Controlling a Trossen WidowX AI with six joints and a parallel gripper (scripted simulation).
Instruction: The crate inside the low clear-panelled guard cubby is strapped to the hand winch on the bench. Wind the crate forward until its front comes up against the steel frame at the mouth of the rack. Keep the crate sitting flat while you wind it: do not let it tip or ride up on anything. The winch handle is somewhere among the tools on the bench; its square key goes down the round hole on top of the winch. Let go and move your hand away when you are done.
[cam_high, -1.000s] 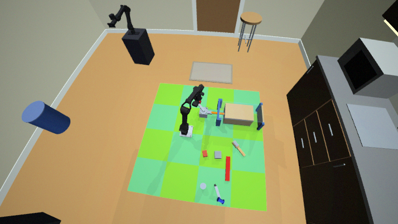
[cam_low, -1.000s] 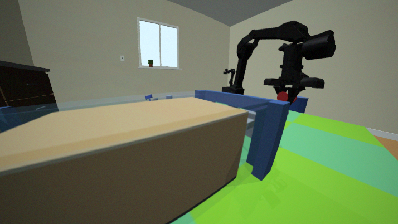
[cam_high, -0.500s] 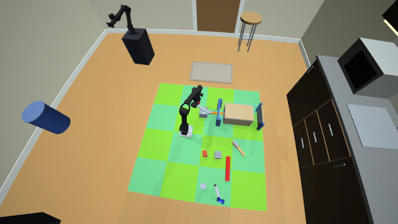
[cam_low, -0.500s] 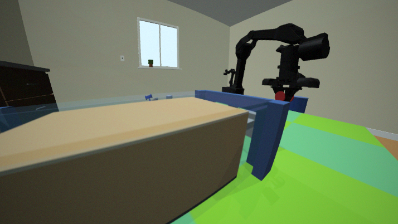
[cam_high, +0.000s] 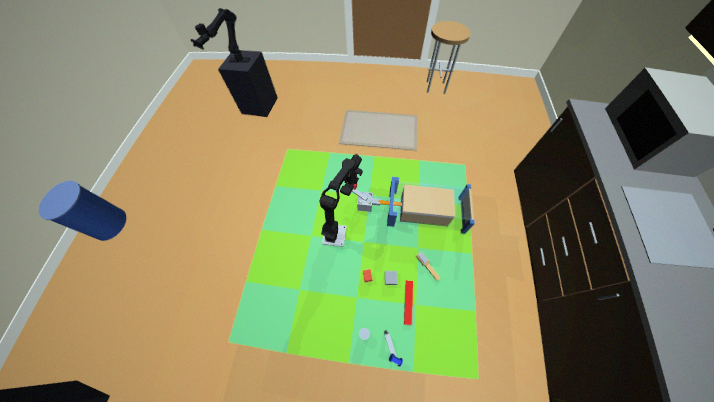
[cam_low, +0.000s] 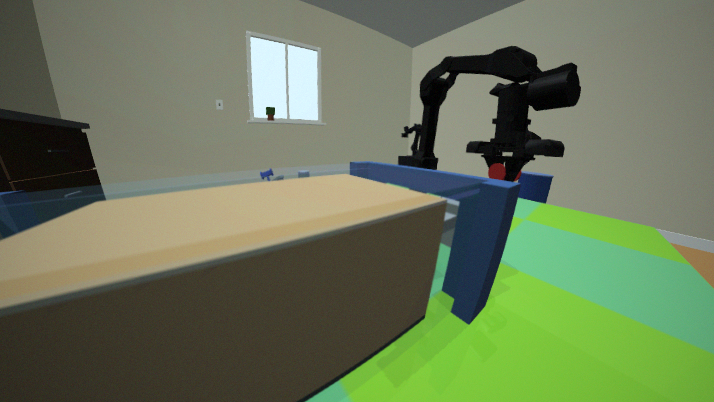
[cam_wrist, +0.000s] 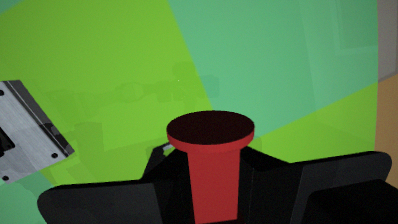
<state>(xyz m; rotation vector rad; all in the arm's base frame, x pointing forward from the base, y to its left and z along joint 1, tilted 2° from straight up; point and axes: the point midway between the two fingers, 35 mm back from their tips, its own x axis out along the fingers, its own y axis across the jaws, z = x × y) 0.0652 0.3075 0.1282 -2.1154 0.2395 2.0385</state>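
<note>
My gripper tip is now 3 cm short of the red-knobbed crank handle, 2 cm to the left of it and 1 cm above it. The rest, counted from my gripper tip: blue steel frame: 25 cm ahead, 3 cm to the right, 1 cm below; then grey winch: 8 cm below, 7 cm ahead, 5 cm to the right; then red knob: 2 cm above.
</note>
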